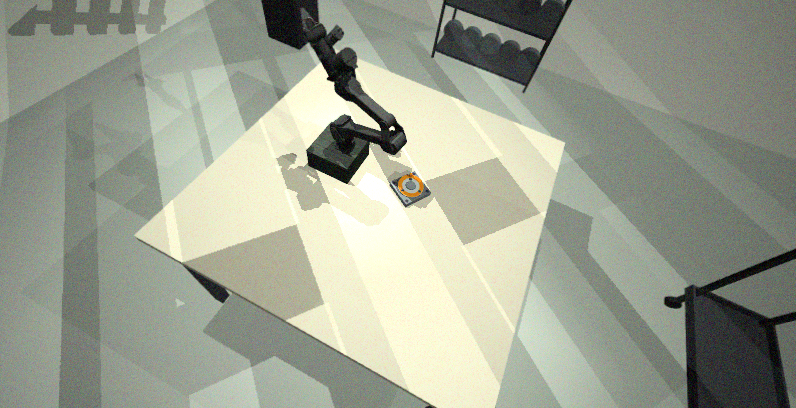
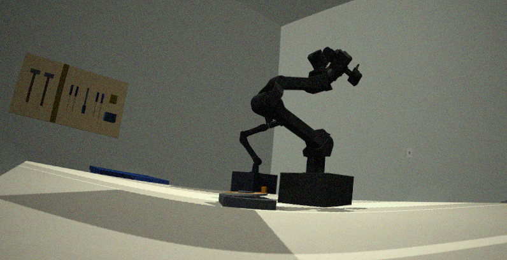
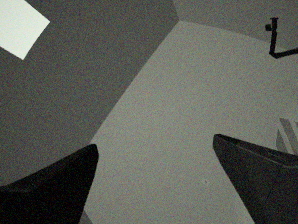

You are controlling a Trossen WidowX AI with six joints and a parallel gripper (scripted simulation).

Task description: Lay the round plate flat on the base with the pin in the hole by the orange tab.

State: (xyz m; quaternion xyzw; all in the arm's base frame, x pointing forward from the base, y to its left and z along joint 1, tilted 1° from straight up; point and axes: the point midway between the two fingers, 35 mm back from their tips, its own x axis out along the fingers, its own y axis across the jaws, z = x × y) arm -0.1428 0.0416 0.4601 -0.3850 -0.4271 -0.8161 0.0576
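Right now my gripper tip is 56 cm above the base, 48 cm short of it and 4 cm to the left of it.
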